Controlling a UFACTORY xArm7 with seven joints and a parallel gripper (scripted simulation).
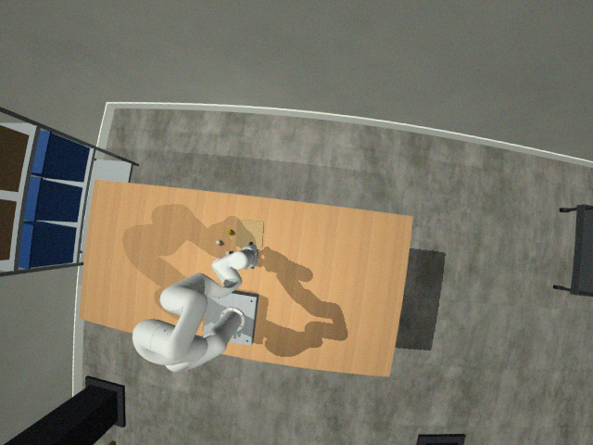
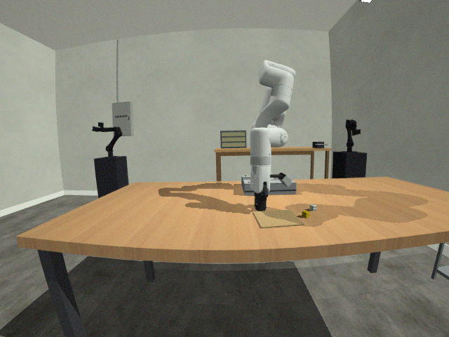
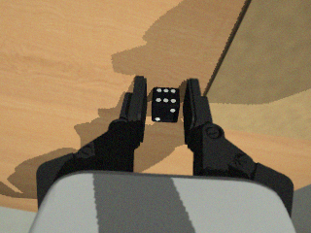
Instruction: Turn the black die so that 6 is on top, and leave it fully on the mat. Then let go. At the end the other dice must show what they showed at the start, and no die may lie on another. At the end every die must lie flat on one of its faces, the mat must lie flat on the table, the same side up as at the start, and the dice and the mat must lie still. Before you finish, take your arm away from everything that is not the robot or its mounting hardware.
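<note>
Now: the black die 10 mm to the right of my hand and 10 mm below it. Round my hand: yellow die 140 mm to the left, 100 mm ahead, 10 mm below; white die 200 mm to the left, 40 mm ahead, 10 mm below; tan mat 100 mm ahead, 40 mm to the left, 20 mm below.
</note>
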